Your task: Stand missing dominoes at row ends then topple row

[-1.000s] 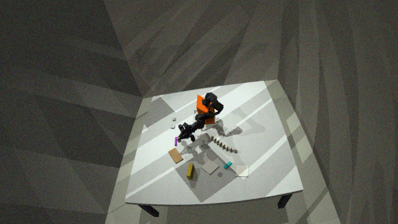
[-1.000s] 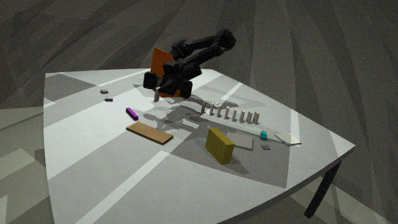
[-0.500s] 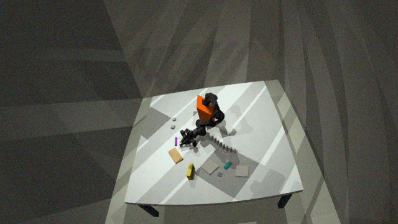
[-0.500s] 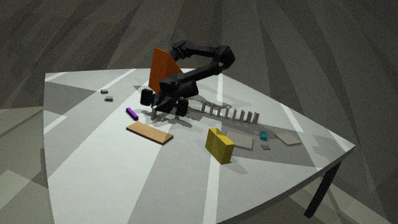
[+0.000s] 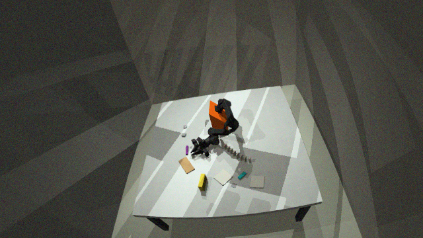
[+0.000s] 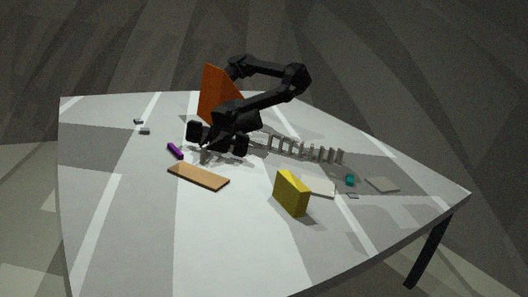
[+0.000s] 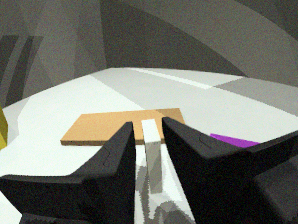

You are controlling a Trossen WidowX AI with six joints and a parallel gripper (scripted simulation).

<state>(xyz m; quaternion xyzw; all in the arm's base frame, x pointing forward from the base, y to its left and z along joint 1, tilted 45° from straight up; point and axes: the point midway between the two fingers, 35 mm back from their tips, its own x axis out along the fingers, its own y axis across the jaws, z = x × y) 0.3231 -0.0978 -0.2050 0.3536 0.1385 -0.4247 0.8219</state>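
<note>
The brown board is 70 mm ahead of my gripper tip, 50 mm to the right of it and 40 mm below it. Also, from my gripper tip: purple bar (80 mm behind, 50 mm to the right, 40 mm below); yellow block (260 mm ahead, 80 mm to the left, 10 mm below); teal piece (230 mm ahead, 350 mm to the left, 40 mm below).
</note>
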